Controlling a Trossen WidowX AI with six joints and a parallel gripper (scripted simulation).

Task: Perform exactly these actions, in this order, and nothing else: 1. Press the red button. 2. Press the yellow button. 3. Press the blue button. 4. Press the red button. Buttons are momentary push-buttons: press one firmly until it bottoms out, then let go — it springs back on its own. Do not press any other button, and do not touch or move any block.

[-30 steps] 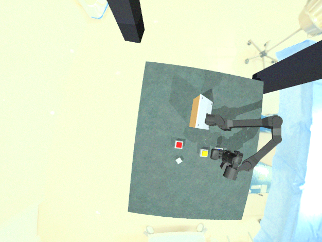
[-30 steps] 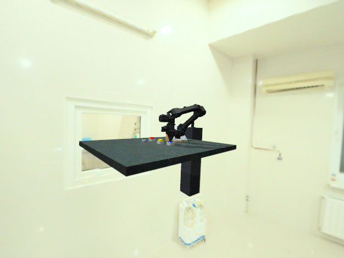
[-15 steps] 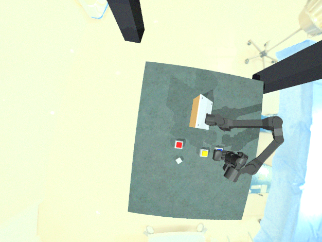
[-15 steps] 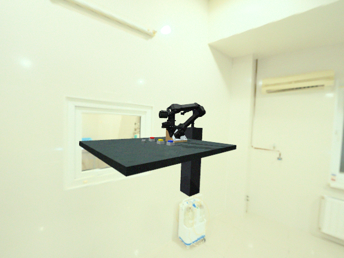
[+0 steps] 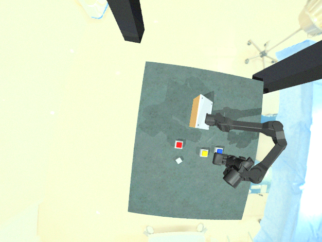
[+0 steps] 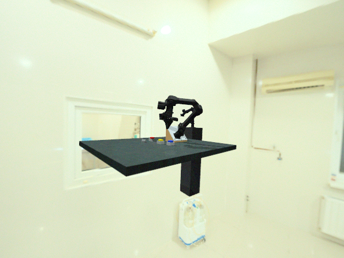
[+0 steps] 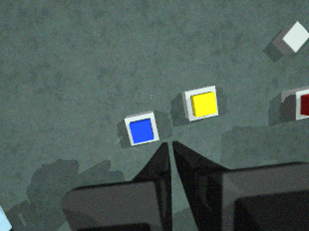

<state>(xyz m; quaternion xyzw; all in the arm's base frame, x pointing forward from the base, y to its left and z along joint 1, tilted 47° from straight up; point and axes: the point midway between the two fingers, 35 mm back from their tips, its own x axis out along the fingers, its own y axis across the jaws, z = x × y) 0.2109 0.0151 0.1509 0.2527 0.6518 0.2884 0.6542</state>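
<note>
Right now my gripper tip is 25 cm to the left of the red button and 10 cm above it. Round my gripper tip: blue button: 10 cm below, 3 cm to the left, 2 cm behind; yellow button: 10 cm below, 7 cm to the right, 2 cm ahead; block: 22 cm to the right, 12 cm below, 11 cm ahead.
</note>
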